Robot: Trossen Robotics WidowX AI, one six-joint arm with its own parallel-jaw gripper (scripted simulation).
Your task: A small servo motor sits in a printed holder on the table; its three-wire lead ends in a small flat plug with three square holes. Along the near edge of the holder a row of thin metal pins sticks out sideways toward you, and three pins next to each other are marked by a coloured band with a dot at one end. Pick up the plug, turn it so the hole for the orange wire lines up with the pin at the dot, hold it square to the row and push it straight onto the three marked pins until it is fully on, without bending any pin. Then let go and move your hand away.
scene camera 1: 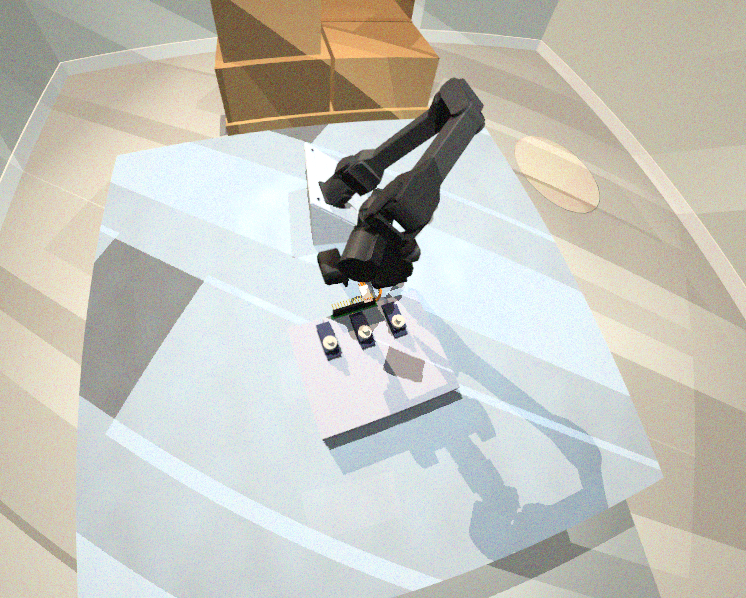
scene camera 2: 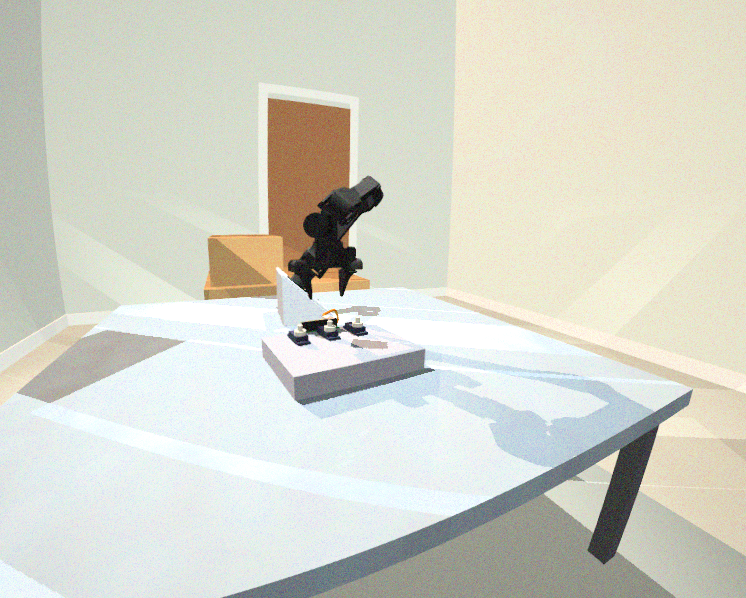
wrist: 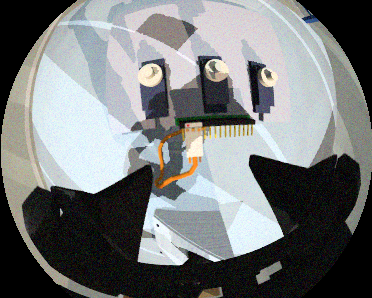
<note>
My gripper is open, with nothing in its grasp. I also see a pale holder.
My gripper also shows in scene camera 2 and in the wrist view.
</note>
